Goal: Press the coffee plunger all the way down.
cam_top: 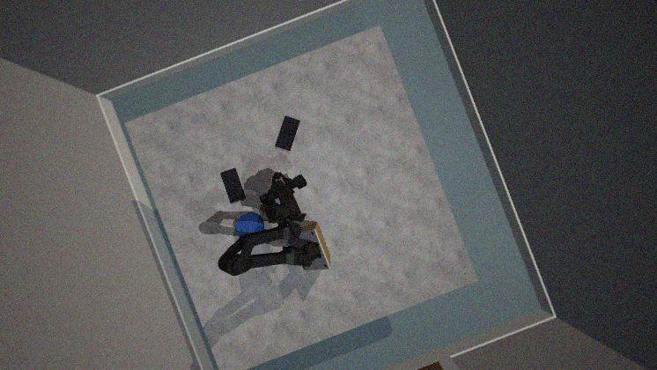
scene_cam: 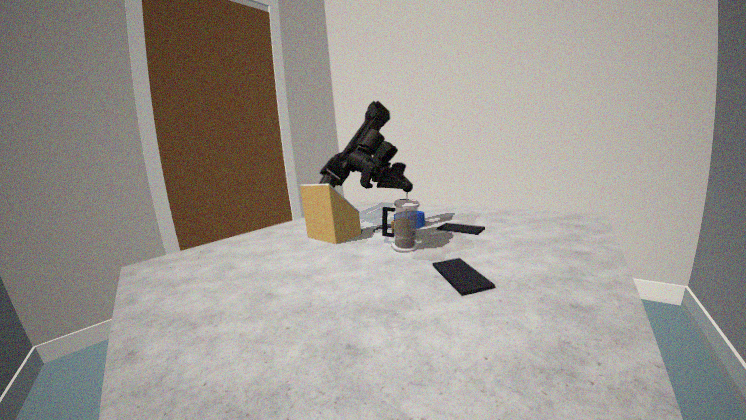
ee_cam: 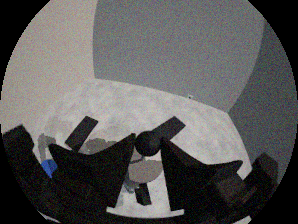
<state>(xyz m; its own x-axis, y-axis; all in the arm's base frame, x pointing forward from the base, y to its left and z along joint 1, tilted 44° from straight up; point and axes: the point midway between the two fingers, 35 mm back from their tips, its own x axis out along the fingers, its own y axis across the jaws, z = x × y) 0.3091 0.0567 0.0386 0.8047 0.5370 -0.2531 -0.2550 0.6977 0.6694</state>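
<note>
Right now the coffee press is 30 mm behind my gripper tip, 10 mm to the right of it and 90 mm below it.
</note>
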